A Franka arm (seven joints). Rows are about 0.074 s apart.
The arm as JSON. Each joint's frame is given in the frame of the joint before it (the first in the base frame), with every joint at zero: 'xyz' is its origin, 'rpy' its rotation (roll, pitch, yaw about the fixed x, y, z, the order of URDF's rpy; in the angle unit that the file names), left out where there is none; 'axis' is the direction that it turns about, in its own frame. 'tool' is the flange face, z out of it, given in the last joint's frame.
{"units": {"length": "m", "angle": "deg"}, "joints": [
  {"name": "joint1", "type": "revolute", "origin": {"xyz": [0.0, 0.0, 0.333]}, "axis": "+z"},
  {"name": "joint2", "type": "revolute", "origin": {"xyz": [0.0, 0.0, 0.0]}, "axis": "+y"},
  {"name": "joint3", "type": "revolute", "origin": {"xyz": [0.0, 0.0, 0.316]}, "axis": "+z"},
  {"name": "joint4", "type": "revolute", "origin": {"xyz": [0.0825, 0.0, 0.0]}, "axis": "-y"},
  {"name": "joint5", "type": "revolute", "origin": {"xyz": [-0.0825, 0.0, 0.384]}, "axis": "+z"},
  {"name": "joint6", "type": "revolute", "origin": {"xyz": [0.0, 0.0, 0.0]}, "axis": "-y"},
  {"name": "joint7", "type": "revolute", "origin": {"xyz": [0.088, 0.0, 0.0]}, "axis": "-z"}
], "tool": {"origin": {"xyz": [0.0, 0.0, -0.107], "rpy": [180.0, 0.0, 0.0]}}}
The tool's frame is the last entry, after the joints.
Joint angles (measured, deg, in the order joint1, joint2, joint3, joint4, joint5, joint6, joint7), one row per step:
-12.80, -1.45, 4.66, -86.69, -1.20, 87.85, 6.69
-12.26, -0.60, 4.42, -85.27, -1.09, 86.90, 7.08
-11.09, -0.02, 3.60, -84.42, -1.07, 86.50, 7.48
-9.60, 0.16, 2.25, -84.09, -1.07, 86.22, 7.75
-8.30, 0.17, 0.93, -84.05, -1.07, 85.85, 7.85
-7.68, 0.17, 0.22, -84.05, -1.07, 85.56, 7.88
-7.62, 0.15, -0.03, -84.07, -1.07, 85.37, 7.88
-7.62, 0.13, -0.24, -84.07, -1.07, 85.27, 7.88
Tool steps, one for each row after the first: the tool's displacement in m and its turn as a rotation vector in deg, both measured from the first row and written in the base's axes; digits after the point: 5 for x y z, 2 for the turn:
0.00320, 0.00222, 0.00200, 0.25, 0.34, -0.10
0.00601, 0.00498, 0.00275, 0.34, 0.45, -0.15
0.00662, 0.00620, 0.00327, 0.38, 0.57, -0.29
0.00597, 0.00610, 0.00290, 0.42, 0.90, -0.42
0.00533, 0.00532, 0.00245, 0.46, 1.19, -0.54
0.00463, 0.00358, 0.00218, 0.48, 1.38, -0.74
0.00406, 0.00164, 0.00221, 0.50, 1.45, -0.95

